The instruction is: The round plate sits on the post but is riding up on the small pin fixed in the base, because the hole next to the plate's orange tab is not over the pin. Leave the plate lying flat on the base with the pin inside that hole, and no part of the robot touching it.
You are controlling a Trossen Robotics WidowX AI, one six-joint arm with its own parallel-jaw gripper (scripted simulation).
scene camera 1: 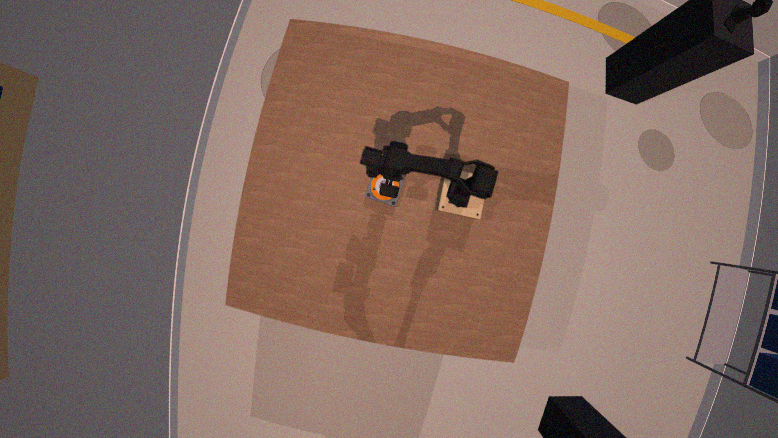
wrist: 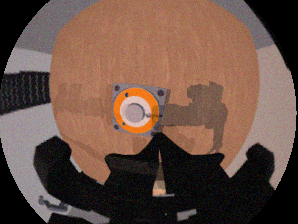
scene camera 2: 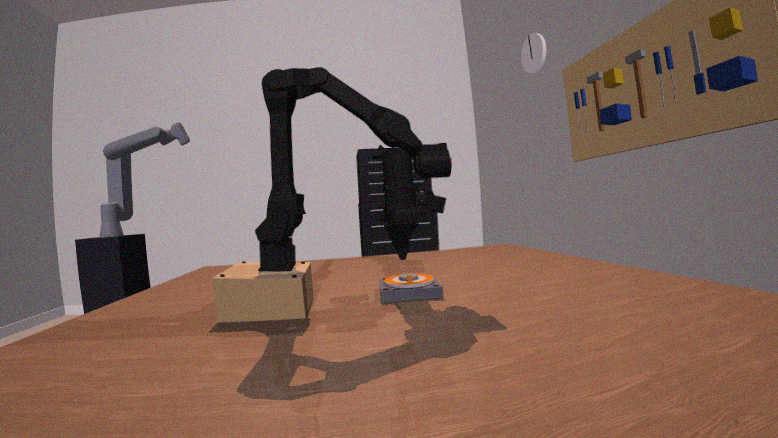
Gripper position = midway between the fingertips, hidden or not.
Note:
The gripper (scene camera 2: pixel 403 259) is shut and holds nothing. Also in view: a round plate (wrist: pixel 147 101) and a square grey base (scene camera 2: pixel 432 291).
The gripper shows as well in the wrist view (wrist: pixel 158 134). The square grey base also shows in the wrist view (wrist: pixel 158 92).

